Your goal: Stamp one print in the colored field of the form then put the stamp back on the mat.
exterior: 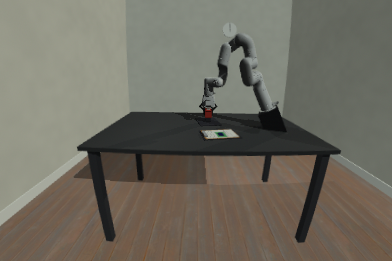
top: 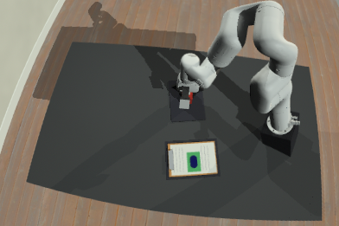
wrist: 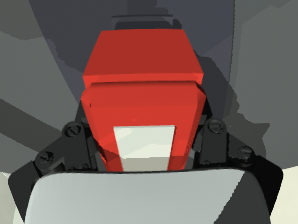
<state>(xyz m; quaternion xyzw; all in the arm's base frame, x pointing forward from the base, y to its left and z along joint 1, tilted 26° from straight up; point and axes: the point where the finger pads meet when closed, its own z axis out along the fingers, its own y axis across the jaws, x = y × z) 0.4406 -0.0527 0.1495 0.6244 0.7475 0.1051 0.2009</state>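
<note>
Right now my hand is 2 cm above the red stamp. The rest, counted from my hand: form: 30 cm to the left, 9 cm behind, 7 cm below; then dark mat: 7 cm below.
</note>
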